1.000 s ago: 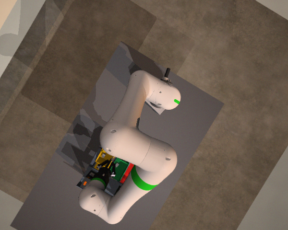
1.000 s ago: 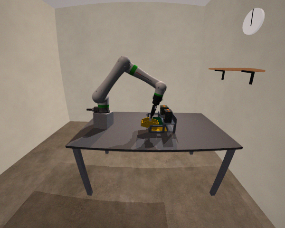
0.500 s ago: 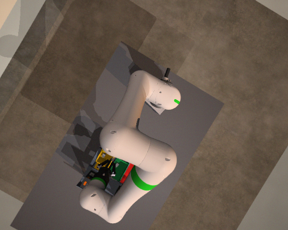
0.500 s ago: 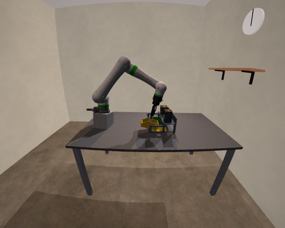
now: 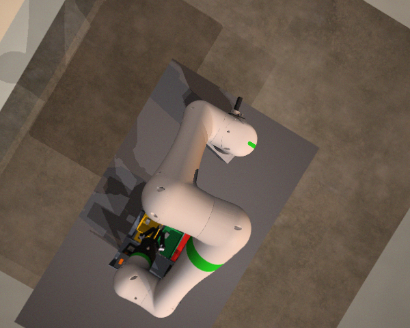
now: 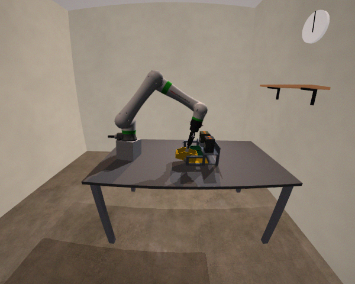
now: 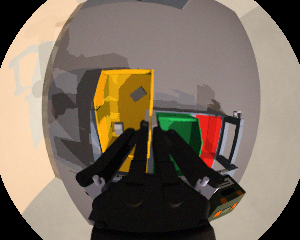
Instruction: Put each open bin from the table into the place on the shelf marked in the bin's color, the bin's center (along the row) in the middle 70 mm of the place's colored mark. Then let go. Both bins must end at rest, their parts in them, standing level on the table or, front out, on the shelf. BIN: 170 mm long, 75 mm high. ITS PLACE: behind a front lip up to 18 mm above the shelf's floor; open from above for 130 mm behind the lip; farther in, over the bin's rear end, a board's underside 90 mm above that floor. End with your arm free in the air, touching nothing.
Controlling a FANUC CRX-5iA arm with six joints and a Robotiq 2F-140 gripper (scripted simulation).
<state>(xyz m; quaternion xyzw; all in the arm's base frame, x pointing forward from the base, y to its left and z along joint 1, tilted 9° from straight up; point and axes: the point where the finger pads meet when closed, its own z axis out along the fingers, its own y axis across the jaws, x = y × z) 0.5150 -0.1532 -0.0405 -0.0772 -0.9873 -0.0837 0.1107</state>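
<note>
Right now my hand is 20 mm past the yellow bin, 50 mm to the left of it and 40 mm above it. The rest, counted from my hand: green bin: 90 mm ahead, 50 mm to the left, 60 mm below; yellow-marked place: 70 mm ahead, 60 mm to the right, 100 mm below; red mark: 110 mm ahead, 160 mm to the left, 100 mm below.
</note>
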